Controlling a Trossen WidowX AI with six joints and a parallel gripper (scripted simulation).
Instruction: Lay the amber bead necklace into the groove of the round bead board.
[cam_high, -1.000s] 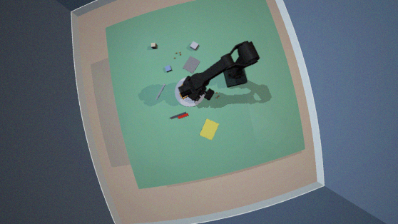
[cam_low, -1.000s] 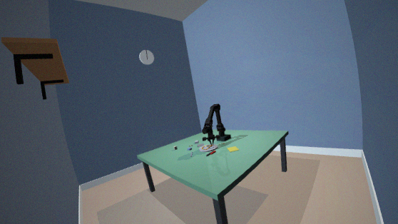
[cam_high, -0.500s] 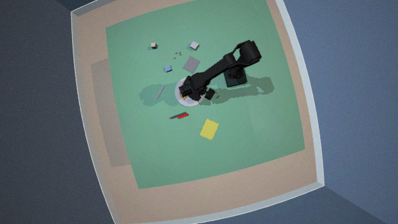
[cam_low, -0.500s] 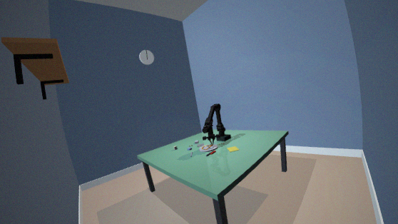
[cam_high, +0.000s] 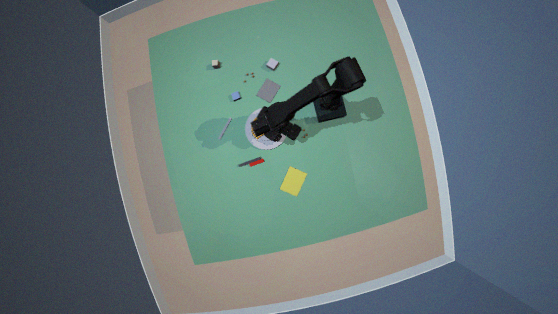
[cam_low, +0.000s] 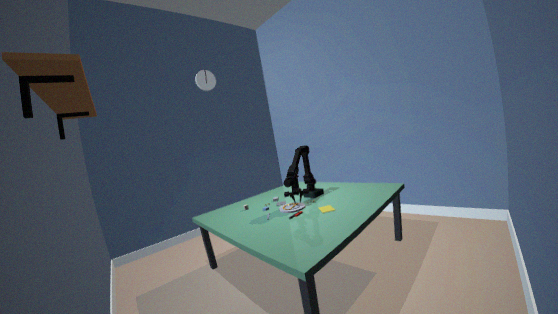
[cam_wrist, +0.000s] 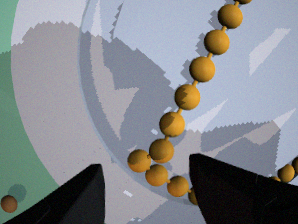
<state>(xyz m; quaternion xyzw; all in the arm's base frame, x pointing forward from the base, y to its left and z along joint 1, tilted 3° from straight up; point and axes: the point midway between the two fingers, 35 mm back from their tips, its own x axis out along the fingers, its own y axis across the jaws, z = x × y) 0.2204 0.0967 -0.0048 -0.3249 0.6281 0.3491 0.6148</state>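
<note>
Now: gripper tip 6 cm short of the round grey bead board, 1 cm to the right of it and 1 cm above it. From my gripper tip the other things lie so: blue block (21 cm ahead, 16 cm to the right, 1 cm below); red-handled tool (13 cm ahead, 16 cm to the left, 1 cm below); grey plate (5 cm ahead, 18 cm to the right, 2 cm below).
</note>
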